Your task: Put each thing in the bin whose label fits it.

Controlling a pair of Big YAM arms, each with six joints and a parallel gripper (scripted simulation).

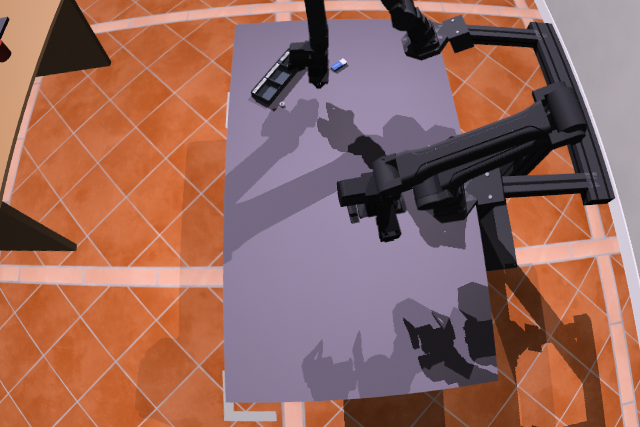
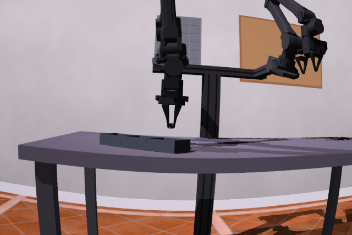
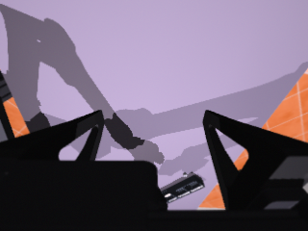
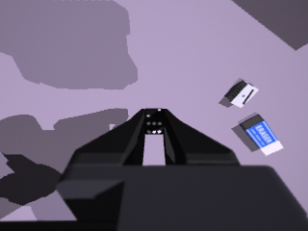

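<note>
The white card is 10 cm ahead of my right hand, 15 cm to the right of it and 5 cm below it. Round my right hand: bin row (15 cm ahead, 8 cm to the right, 5 cm below).
</note>
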